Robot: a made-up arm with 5 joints. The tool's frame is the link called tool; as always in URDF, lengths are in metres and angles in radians. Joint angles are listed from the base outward.
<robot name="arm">
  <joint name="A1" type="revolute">
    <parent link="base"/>
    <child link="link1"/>
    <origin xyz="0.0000 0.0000 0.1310" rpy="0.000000 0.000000 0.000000"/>
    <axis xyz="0 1 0"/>
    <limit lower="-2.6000" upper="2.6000"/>
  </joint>
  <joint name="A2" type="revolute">
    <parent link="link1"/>
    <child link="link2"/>
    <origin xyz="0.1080 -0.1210 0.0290" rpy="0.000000 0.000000 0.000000"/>
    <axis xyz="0 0 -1"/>
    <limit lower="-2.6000" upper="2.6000"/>
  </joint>
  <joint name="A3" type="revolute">
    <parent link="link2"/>
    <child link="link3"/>
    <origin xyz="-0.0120 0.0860 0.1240" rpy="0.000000 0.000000 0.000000"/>
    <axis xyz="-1 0 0"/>
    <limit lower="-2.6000" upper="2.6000"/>
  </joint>
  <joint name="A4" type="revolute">
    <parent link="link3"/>
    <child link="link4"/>
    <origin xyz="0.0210 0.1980 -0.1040" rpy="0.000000 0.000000 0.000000"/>
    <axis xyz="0 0 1"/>
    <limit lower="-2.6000" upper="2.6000"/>
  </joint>
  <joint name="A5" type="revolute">
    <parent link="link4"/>
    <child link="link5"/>
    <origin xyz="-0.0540 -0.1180 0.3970" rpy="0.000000 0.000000 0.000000"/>
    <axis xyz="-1 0 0"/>
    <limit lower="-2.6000" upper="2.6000"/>
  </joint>
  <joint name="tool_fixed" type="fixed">
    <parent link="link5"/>
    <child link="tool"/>
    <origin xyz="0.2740 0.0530 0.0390" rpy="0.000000 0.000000 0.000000"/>
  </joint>
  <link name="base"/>
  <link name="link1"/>
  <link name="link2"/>
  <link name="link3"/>
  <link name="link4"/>
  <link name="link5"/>
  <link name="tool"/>
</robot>
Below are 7 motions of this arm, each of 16 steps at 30 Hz.
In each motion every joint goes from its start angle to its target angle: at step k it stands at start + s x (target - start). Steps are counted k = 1, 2, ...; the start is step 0. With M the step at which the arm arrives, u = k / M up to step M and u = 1 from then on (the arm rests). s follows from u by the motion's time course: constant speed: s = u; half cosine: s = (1 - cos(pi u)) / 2; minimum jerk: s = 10 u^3 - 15 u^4 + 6 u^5.
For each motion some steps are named. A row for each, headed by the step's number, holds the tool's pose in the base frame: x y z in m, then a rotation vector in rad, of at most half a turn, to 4 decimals.
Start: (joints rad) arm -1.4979 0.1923 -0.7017 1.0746 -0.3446
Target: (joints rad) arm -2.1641 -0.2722 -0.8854 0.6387 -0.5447
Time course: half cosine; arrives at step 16
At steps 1, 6, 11, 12, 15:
1: -0.6235 -0.0285 0.4881 0.0329 -1.5420 1.4631
6: -0.6676 -0.0494 0.3636 -0.0003 -1.5688 1.6202
11: -0.6823 -0.0745 0.1778 -0.1001 -1.5365 1.8428
12: -0.6793 -0.0774 0.1499 -0.1213 -1.5241 1.8731
15: -0.6709 -0.0817 0.1013 -0.1623 -1.4977 1.9226

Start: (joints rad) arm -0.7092 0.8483 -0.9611 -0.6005 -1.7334
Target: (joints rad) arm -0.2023 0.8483 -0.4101 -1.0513 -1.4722
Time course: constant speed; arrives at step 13
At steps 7, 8, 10, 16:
7: -0.1651 -0.2700 0.4740 2.2798 -1.6012 -0.9991
8: -0.1550 -0.2574 0.4915 2.1757 -1.5885 -1.0985
10: -0.1293 -0.2308 0.5255 1.9603 -1.5573 -1.2787
16: -0.0778 -0.1876 0.5707 1.6236 -1.4992 -1.5034

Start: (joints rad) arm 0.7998 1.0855 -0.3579 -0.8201 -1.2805
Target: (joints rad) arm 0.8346 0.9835 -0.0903 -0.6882 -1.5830
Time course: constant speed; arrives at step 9
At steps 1, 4, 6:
1: 0.3808 -0.2128 0.4120 0.4862 -0.7690 -1.8079
4: 0.4128 -0.2065 0.3927 0.5174 -0.7539 -1.7111
6: 0.4330 -0.2011 0.3781 0.5430 -0.7390 -1.6490

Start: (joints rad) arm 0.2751 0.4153 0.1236 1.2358 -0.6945
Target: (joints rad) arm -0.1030 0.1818 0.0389 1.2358 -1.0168
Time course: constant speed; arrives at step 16
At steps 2, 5, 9, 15, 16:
2: 0.5550 0.2699 0.4810 0.6997 0.5989 0.7069
5: 0.5140 0.2779 0.5291 0.7362 0.5618 0.7617
9: 0.4533 0.2873 0.5863 0.7785 0.5199 0.8389
15: 0.3514 0.2988 0.6557 0.8273 0.4740 0.9612
16: 0.3334 0.3005 0.6652 0.8336 0.4683 0.9821

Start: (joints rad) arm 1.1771 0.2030 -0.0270 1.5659 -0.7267
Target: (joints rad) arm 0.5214 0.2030 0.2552 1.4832 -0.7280
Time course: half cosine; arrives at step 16
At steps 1, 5, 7, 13, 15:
1: 0.6039 0.3403 0.0390 1.3713 1.4097 0.8200
5: 0.5932 0.3586 0.1043 1.2379 1.3553 0.8859
7: 0.5786 0.3728 0.1560 1.1236 1.3040 0.9310
13: 0.5155 0.4070 0.2813 0.7988 1.1333 1.0077
15: 0.5044 0.4111 0.2966 0.7524 1.1056 1.0127

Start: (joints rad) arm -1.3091 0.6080 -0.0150 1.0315 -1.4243
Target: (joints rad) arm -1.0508 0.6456 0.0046 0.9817 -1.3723
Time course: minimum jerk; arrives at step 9
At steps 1, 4, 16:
1: -0.3507 0.0571 0.7818 0.9293 -0.7727 1.1722
4: -0.2817 0.0491 0.8153 0.9824 -0.7240 1.0829
16: -0.1679 0.0367 0.8526 1.0521 -0.6430 0.9386

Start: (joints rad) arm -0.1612 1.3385 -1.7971 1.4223 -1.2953
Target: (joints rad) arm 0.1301 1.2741 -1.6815 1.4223 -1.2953
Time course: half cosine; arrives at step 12
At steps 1, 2, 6, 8, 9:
1: -0.2573 -0.3776 0.5550 1.1729 -1.6146 1.3442
2: -0.2490 -0.3781 0.5616 1.1846 -1.5977 1.3313
6: -0.1705 -0.3820 0.6110 1.2808 -1.4501 1.2187
8: -0.1209 -0.3837 0.6333 1.3322 -1.3643 1.1525
9: -0.0995 -0.3842 0.6410 1.3526 -1.3286 1.1249

